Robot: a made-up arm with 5 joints. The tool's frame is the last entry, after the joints.
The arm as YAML. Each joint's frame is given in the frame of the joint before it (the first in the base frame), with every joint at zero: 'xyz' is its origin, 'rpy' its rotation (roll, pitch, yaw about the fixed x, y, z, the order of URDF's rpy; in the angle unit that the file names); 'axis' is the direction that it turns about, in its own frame. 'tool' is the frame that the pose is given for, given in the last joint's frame.
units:
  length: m
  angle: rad
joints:
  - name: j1
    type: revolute
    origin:
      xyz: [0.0, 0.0, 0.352]
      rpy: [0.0, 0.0, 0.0]
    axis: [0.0, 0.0, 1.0]
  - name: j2
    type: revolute
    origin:
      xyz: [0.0, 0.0, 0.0]
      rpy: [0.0, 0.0, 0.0]
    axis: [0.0, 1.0, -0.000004]
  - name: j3
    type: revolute
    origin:
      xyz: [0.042, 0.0, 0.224]
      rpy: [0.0, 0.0, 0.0]
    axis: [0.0, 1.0, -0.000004]
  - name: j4
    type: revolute
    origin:
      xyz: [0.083, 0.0, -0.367]
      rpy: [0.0, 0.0, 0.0]
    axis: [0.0, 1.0, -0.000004]
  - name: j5
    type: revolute
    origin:
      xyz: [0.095, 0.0, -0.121]
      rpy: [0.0, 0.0, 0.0]
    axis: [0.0, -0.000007, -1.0]
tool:
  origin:
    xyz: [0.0, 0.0, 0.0]
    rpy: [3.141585, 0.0, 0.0]
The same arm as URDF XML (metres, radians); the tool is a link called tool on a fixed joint. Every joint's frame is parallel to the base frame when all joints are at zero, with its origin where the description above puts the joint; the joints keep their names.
<robot name="arm">
  <joint name="tool_joint" type="fixed">
    <parent link="link5"/>
    <child link="tool"/>
    <origin xyz="0.0000 0.0000 0.0000" rpy="3.1416 0.0000 0.0000"/>
  </joint>
  <joint name="j5" type="continuous">
    <parent link="link4"/>
    <child link="link5"/>
    <origin xyz="0.0950 0.0000 -0.1210" rpy="0.0000 0.0000 0.0000"/>
    <axis xyz="0 0 -1"/>
  </joint>
  <joint name="j4" type="continuous">
    <parent link="link3"/>
    <child link="link4"/>
    <origin xyz="0.0830 0.0000 -0.3670" rpy="0.0000 0.0000 0.0000"/>
    <axis xyz="0 1 0"/>
  </joint>
  <joint name="j3" type="continuous">
    <parent link="link2"/>
    <child link="link3"/>
    <origin xyz="0.0420 0.0000 0.2240" rpy="0.0000 0.0000 0.0000"/>
    <axis xyz="0 1 0"/>
  </joint>
  <joint name="j2" type="continuous">
    <parent link="link1"/>
    <child link="link2"/>
    <origin xyz="0.0000 0.0000 0.0000" rpy="0.0000 0.0000 0.0000"/>
    <axis xyz="0 1 0"/>
  </joint>
  <joint name="j1" type="continuous">
    <parent link="base_link"/>
    <child link="link1"/>
    <origin xyz="0.0000 0.0000 0.3520" rpy="0.0000 0.0000 0.0000"/>
    <axis xyz="0 0 1"/>
  </joint>
  <link name="base_link"/>
  <link name="link1"/>
  <link name="link2"/>
  <link name="link3"/>
  <link name="link4"/>
  <link name="link5"/>
  <link name="tool"/>
</robot>

